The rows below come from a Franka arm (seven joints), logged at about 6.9 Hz.
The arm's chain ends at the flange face. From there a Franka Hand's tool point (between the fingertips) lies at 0.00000 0.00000 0.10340 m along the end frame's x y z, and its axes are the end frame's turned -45 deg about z.
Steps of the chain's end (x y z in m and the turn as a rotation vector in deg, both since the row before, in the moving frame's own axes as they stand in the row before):
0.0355, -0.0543, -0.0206, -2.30, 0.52, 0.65
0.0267, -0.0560, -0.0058, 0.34, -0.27, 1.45
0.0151, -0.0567, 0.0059, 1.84, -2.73, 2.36
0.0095, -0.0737, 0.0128, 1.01, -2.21, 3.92
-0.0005, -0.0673, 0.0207, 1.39, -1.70, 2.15
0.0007, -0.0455, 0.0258, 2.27, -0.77, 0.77
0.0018, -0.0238, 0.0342, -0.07, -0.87, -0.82
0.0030, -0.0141, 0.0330, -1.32, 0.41, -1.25
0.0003, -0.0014, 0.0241, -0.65, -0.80, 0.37
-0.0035, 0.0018, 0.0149, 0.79, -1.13, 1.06
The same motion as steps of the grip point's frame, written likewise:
0.0612, -0.0097, -0.0207, -1.99, -1.26, 0.65
0.0586, -0.0215, -0.0058, 0.43, 0.05, 1.45
0.0498, -0.0353, 0.0057, 3.23, -0.63, 2.36
0.0574, -0.0496, 0.0127, 2.28, -0.85, 3.92
0.0469, -0.0519, 0.0206, 2.18, -0.22, 2.15
0.0346, -0.0355, 0.0257, 2.15, 1.06, 0.77
0.0169, -0.0166, 0.0342, 0.57, -0.66, -0.82
0.0110, -0.0056, 0.0330, -1.22, -0.64, -1.25
-0.0006, -0.0010, 0.0241, 0.11, -1.03, 0.37
-0.0042, -0.0037, 0.0149, 1.36, -0.24, 1.06

